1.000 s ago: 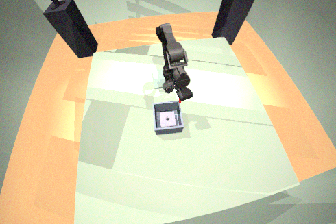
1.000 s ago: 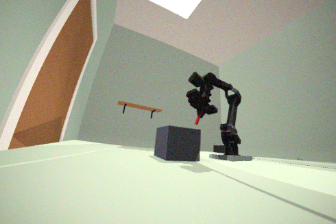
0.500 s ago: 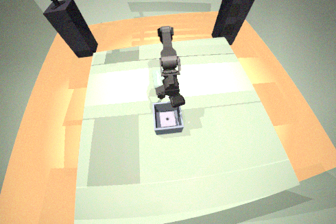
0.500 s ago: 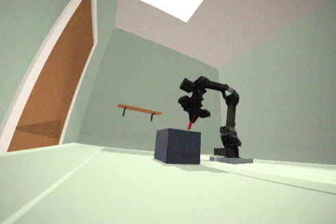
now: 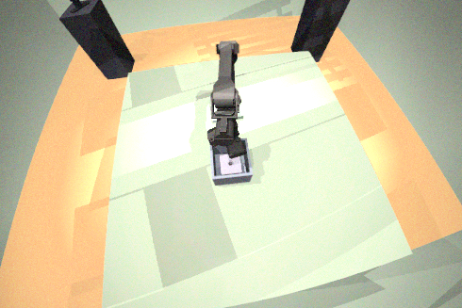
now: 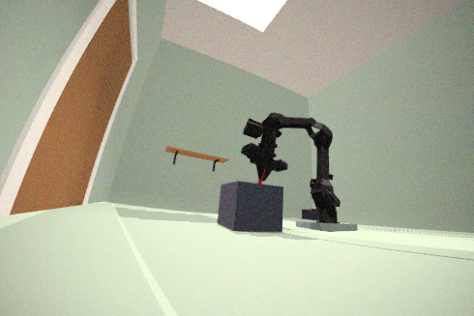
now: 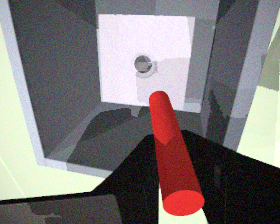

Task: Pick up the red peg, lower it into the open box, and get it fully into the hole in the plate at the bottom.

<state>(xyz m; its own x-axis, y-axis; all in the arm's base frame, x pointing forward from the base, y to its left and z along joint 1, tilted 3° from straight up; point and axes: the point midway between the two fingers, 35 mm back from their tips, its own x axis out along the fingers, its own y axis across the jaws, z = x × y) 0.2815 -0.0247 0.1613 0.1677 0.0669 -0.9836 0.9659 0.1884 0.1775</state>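
The pale plate is 11 cm below my gripper tip, 3 cm ahead of it and 2 cm to the right of it. From my gripper tip the other things lie so: red peg: 1 cm to the right.
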